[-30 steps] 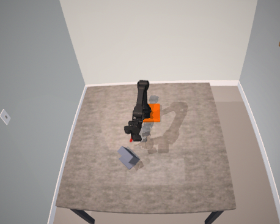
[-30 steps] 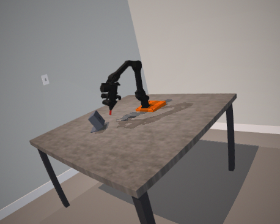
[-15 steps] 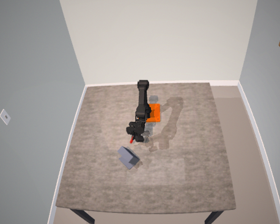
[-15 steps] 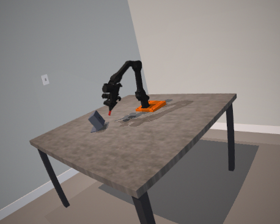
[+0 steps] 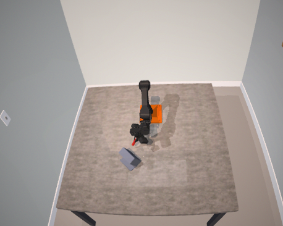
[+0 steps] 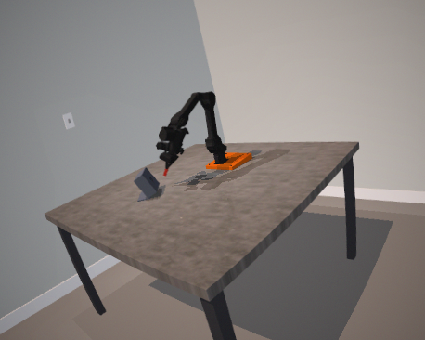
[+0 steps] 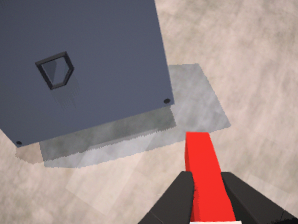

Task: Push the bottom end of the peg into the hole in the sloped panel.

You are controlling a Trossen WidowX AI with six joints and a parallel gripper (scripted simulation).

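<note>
Right now the sloped panel is 11 cm ahead of my gripper tip, 5 cm to the right of it and 3 cm below it. The rest, counted from my gripper tip: peg 1 cm to the left, 1 cm above.
</note>
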